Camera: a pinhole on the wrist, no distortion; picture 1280 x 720 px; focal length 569.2 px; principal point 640.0 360.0 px. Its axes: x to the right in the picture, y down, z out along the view. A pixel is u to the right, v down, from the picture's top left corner.
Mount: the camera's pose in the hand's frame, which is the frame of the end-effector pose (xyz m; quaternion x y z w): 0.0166 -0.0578 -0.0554 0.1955 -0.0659 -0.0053 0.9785
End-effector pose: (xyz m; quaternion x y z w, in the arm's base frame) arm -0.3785 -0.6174 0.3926 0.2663 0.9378 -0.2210 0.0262
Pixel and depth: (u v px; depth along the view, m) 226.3 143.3 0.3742
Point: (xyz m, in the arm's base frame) -0.3000 -1.0937 0.3936
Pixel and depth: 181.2 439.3 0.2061
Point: -0.2897 -0.8349 0.3527
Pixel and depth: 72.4 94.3 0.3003
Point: -0.2641 -1.0483 0.4472
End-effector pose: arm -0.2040 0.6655 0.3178 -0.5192 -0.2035 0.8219 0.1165
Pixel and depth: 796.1 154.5 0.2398
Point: -0.3564 0.8628 0.4343
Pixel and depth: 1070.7 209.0 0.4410
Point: -0.6485 1.0173 0.3713
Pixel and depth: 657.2 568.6 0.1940
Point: -0.3387 0.6909 0.4081
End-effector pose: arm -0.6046 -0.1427 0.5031 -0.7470 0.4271 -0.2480 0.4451
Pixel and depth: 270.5 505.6 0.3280
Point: -0.4985 0.1989 0.4711
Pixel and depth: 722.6 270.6 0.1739
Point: -0.4596 -0.0796 0.5884
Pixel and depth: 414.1 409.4 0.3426
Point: -0.4338 0.1494 0.5204
